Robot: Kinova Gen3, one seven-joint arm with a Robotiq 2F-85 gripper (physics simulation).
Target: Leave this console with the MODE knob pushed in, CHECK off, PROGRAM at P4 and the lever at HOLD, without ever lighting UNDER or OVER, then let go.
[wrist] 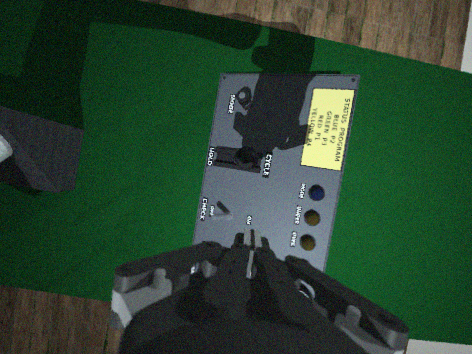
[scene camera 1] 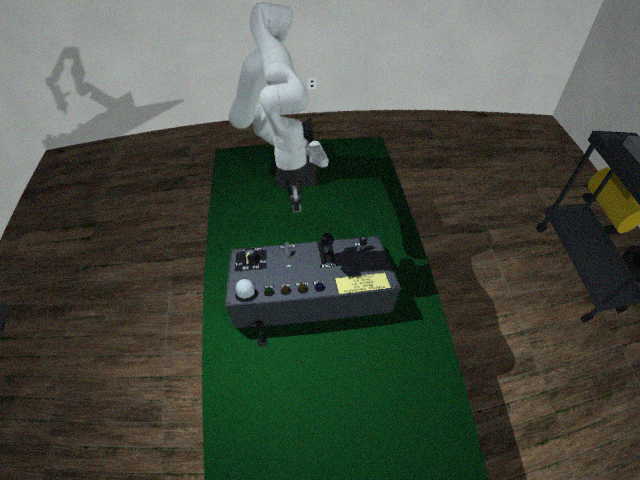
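Observation:
The grey console (scene camera 1: 305,271) (wrist: 275,192) lies on the green mat. My gripper (scene camera 1: 296,208) (wrist: 250,239) is shut and empty, raised behind the console's back edge. The MODE knob (scene camera 1: 362,241) (wrist: 244,96) stands at one end; its depth is unclear. The black-balled lever (scene camera 1: 326,239) (wrist: 246,154) stands over its slot; in the wrist view the ball lies nearer CYCLE, but its setting is unclear. The CHECK toggle (scene camera 1: 288,250) (wrist: 223,215) leans toward OFF. The PROGRAM dial (scene camera 1: 250,259) has a pale pointer, its number unreadable. The UNDER lamp (scene camera 1: 302,288) (wrist: 312,217) and OVER lamp (scene camera 1: 285,289) (wrist: 307,242) look unlit.
The blue MODE lamp (scene camera 1: 319,285) (wrist: 316,192), green PASS lamp (scene camera 1: 268,290) and white dome (scene camera 1: 244,288) line the front. A yellow label (scene camera 1: 362,283) (wrist: 328,129) lists status colours, yellow being P4. A black fitting (scene camera 1: 262,341) projects below the front. A dark cart stands far right.

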